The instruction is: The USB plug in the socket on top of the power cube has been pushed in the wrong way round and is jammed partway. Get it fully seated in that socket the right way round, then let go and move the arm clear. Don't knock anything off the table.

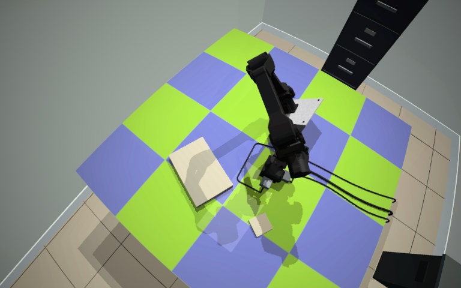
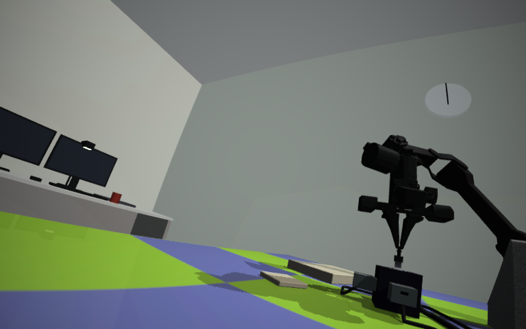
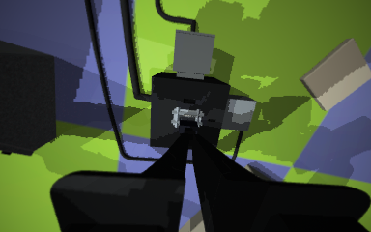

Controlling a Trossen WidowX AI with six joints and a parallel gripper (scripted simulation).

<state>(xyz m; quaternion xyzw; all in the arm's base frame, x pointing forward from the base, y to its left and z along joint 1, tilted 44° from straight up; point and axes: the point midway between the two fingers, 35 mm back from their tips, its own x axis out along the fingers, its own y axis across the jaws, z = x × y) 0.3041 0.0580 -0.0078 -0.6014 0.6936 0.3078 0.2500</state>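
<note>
My gripper tip is 20 mm above the USB plug. Also, from my gripper tip: beige tile: 220 mm ahead, 110 mm below, 60 mm to the left; then beige board: 260 mm to the right, 150 mm ahead, 100 mm below.
</note>
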